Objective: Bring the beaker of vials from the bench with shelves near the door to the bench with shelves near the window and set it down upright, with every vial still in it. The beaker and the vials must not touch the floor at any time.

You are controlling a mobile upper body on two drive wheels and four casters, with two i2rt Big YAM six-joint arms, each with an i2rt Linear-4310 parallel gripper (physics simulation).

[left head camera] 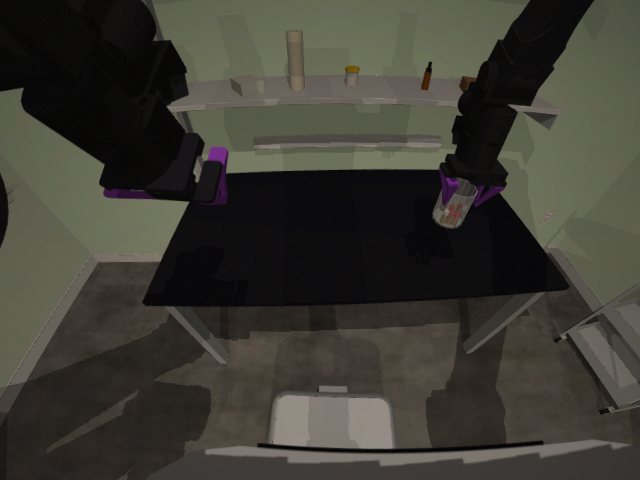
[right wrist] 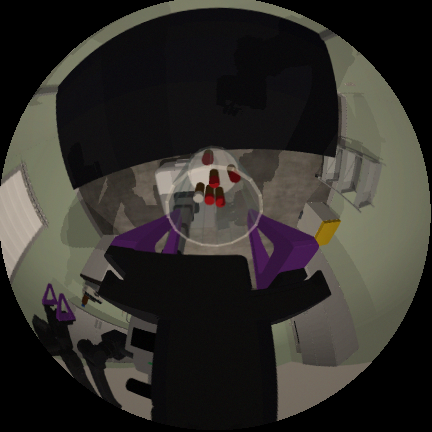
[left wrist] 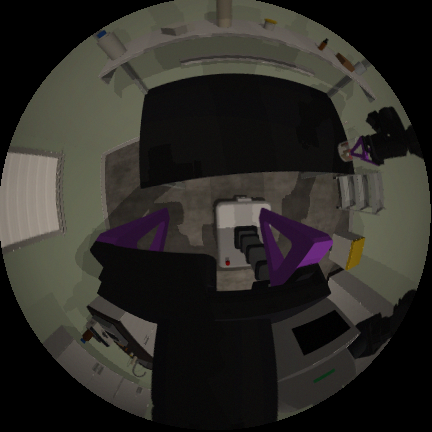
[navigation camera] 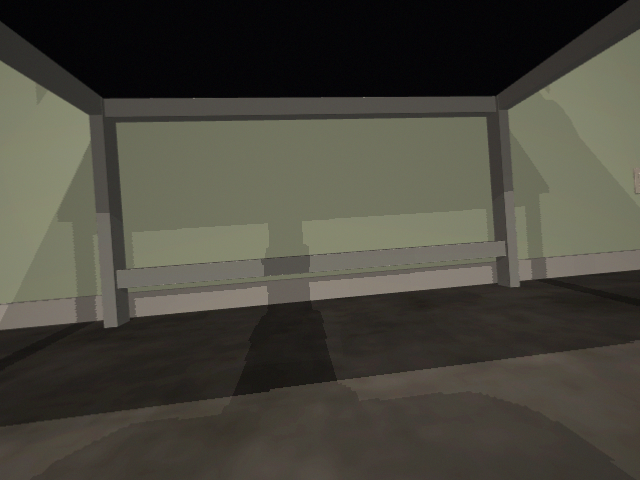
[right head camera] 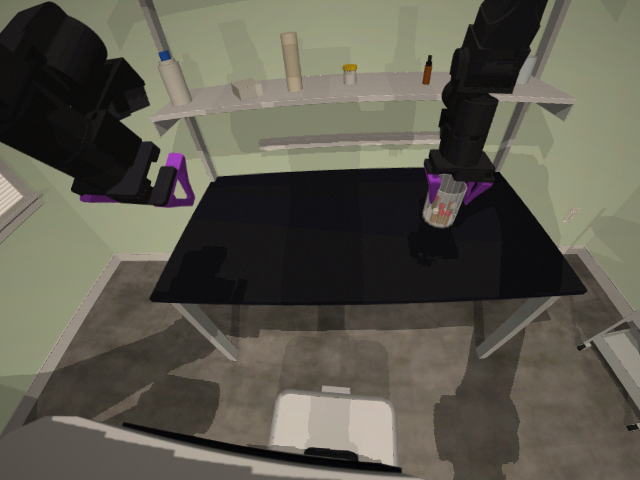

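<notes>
The clear beaker (left head camera: 466,193) (right head camera: 454,188) (left wrist: 344,151) (right wrist: 214,222) is upright and holds several vials (left head camera: 454,211) (right head camera: 442,210) (right wrist: 209,198) with red caps and one with a white cap. My right gripper (left head camera: 461,203) (right head camera: 449,202) is shut on the beaker near its rim, in the air. In the right wrist view the beaker's base shows against the floor, by the front edge of the bench. The black bench top (left head camera: 320,232) (right head camera: 330,232) (left wrist: 235,125) (right wrist: 165,100) stands ahead, under a shelf. My left gripper (left wrist: 213,212) (right wrist: 54,287) is open and empty, at the left.
The wall shelf (left head camera: 320,99) (right head camera: 320,96) holds a tall tube (left head camera: 295,56), a yellow-lidded jar (left head camera: 351,77) and a brown bottle (left head camera: 426,81). A window (left wrist: 30,200) is at the left. A grey cart (left head camera: 594,372) stands right of the bench. Bench legs (navigation camera: 107,248) show in the navigation view.
</notes>
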